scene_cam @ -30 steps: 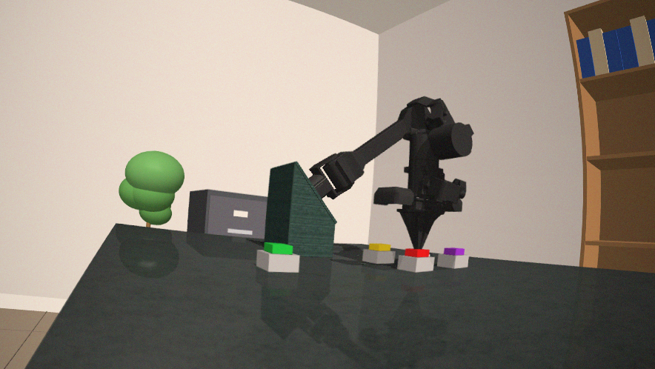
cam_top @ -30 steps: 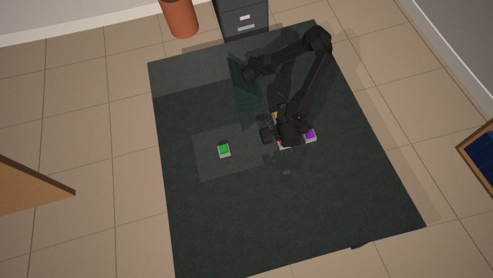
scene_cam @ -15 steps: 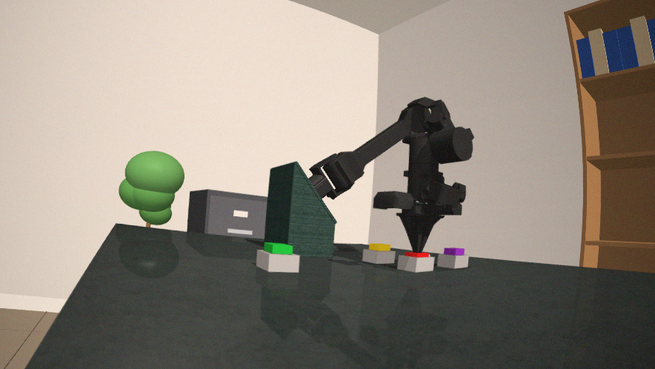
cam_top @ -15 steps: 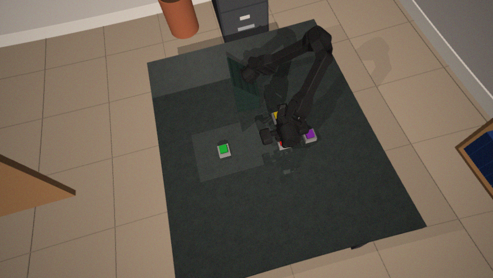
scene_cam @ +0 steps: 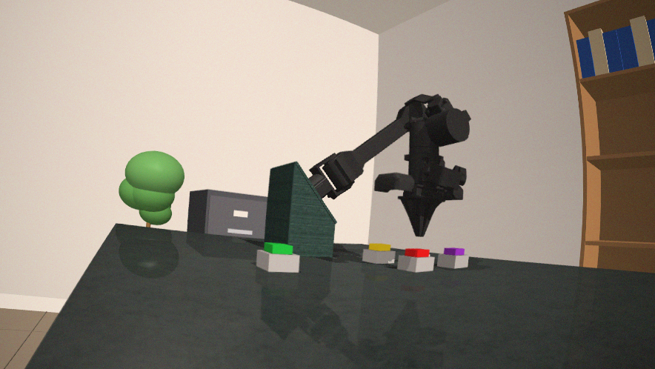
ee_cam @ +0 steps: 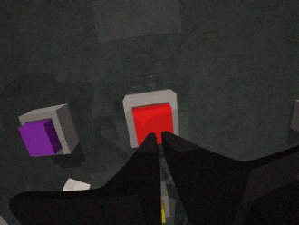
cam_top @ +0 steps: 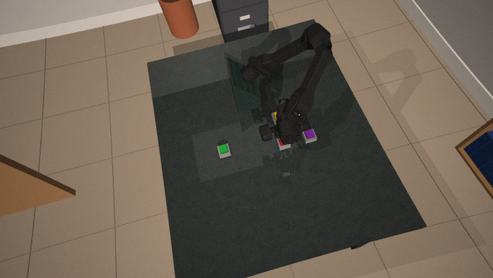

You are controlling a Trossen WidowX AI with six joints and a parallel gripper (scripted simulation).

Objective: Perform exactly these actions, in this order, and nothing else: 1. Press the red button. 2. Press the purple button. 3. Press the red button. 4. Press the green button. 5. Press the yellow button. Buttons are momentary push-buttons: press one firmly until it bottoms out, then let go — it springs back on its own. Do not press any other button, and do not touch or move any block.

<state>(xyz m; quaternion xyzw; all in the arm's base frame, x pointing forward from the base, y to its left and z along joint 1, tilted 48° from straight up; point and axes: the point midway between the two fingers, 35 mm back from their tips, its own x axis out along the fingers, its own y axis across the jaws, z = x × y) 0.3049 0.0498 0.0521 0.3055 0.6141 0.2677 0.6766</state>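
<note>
Right now the red button is 30 mm below my gripper tip. The rest, counted from my gripper tip: purple button 110 mm to the left, 30 mm below; yellow button 130 mm behind, 30 mm below, 20 mm to the left; small white block 120 mm to the left, 100 mm behind, 50 mm below.
</note>
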